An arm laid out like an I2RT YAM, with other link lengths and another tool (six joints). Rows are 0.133 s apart.
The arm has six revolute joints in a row. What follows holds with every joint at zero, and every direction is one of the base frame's.
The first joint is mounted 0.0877 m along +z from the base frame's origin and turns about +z.
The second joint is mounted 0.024 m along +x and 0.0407 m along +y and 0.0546 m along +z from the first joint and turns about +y.
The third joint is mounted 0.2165 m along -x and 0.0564 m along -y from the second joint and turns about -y.
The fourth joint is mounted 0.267 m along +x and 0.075 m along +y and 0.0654 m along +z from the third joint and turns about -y.
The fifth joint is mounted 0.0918 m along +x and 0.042 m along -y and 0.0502 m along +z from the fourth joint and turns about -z.
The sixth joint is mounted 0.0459 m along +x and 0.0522 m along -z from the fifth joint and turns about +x.
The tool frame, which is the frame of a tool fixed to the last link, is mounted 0.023 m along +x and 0.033 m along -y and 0.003 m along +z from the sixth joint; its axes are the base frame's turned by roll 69.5, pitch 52.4 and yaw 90 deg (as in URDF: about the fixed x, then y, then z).
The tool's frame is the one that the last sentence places.
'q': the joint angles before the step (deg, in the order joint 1, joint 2, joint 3, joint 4, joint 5, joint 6). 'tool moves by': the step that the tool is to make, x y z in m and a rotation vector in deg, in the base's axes. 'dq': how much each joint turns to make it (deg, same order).
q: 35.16 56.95 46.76 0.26 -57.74 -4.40
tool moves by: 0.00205 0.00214 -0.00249 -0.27 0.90 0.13
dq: 0.08 0.97 0.35 0.18 -0.10 0.53
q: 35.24 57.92 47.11 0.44 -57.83 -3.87
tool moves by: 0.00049 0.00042 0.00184 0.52 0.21 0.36
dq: -0.08 0.18 0.09 0.96 -0.53 0.87
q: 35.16 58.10 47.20 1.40 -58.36 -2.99
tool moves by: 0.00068 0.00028 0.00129 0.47 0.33 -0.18
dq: 0.00 0.08 -0.09 1.13 0.08 1.13
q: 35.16 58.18 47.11 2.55 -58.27 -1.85
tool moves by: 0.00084 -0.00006 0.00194 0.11 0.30 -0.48
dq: 0.00 0.09 0.35 0.09 0.43 0.62
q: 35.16 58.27 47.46 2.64 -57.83 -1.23
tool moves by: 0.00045 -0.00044 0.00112 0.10 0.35 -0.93
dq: 0.08 -0.17 0.00 0.25 0.97 0.78
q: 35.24 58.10 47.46 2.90 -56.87 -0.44
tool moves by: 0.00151 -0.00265 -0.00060 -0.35 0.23 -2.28
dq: -0.08 -0.53 -0.26 -0.44 2.20 0.26
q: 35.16 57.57 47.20 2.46 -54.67 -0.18
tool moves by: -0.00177 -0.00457 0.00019 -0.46 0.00 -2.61
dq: 0.08 -1.67 -0.71 -1.22 2.72 0.01
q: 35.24 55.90 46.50 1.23 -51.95 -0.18
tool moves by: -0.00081 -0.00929 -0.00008 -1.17 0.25 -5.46
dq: -0.08 -2.54 -0.79 -2.63 5.44 0.00
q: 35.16 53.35 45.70 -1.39 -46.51 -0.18
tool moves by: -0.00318 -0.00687 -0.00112 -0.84 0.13 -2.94
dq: 0.00 -2.28 -0.96 -2.04 3.00 -0.18
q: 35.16 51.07 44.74 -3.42 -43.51 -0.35
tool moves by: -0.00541 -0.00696 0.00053 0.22 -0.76 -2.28
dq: 0.08 -3.07 -1.84 -0.37 2.38 0.17
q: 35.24 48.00 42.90 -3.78 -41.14 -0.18
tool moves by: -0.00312 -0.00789 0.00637 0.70 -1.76 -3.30
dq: -0.08 -2.73 -0.98 0.10 3.25 0.01
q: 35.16 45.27 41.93 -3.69 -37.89 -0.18
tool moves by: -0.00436 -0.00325 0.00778 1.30 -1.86 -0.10
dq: 0.00 -1.85 -0.53 0.95 0.10 0.00
